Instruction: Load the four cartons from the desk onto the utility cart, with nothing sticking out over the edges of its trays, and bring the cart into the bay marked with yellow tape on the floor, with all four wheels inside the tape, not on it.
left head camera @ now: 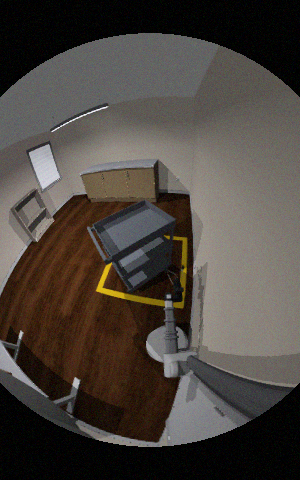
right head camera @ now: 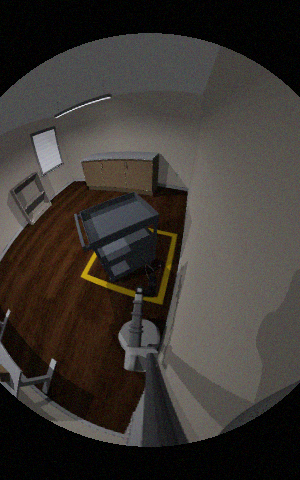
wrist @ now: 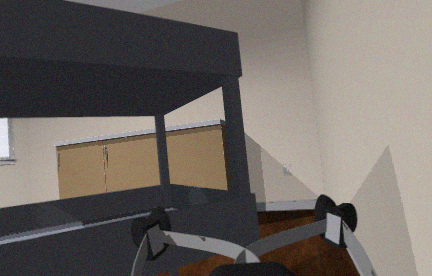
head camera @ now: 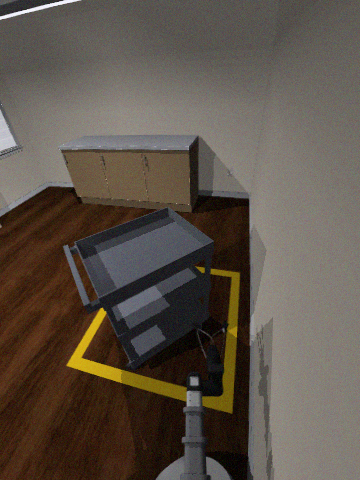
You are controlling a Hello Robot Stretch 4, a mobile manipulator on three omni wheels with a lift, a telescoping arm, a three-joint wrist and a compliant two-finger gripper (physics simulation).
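Frame: origin at the robot's base, x ahead, y left, z up, level; centimetres.
Seen in the pictures: gripper, between the fingertips: [left head camera: 173,265] [right head camera: 152,259] [wrist: 240,218] [head camera: 209,320].
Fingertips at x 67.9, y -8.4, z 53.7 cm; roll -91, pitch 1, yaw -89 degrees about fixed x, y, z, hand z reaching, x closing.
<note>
A point is followed by its place in that frame.
The grey utility cart [head camera: 160,276] {x 76.3, y 15.0, z 78.3 cm} [left head camera: 142,243] {x 75.0, y 16.9, z 77.5 cm} [right head camera: 127,233] {x 77.9, y 13.0, z 75.9 cm} [wrist: 125,45] {x 82.3, y 6.7, z 77.9 cm} stands upright, turned at an angle to the yellow tape bay [head camera: 150,383] {x 55.5, y 28.4, z -2.7 cm} [left head camera: 140,300] {x 53.0, y 28.0, z -2.7 cm} [right head camera: 120,290] {x 53.5, y 28.7, z -2.7 cm}. Its handle end points left and its upper tray reaches over the left tape in the head view. Its near left lower corner is close to the near tape; its wheels cannot be made out. Light patches show on its lower trays. No carton can be made out on the cart. My gripper [head camera: 210,327] {x 67.9, y -8.4, z 53.7 cm} [left head camera: 176,270] {x 67.9, y -8.4, z 53.7 cm} [right head camera: 152,265] {x 67.9, y -8.4, z 53.7 cm} [wrist: 240,218] {x 67.9, y -8.4, z 53.7 cm} is open and empty, near the cart's right near corner post, apart from it.
A wall [head camera: 310,250] {x 60.5, y -37.7, z 107.3 cm} runs close along the right side of the bay. A wooden cabinet [head camera: 130,175] {x 278.8, y 79.9, z 50.1 cm} [left head camera: 120,185] {x 277.7, y 75.1, z 42.9 cm} [right head camera: 120,175] {x 276.6, y 70.5, z 43.6 cm} [wrist: 195,160] {x 266.9, y 26.3, z 56.2 cm} stands behind the cart. A shelf stands at the far left. White desk legs [left head camera: 72,395] [right head camera: 49,377] show at the lower left.
</note>
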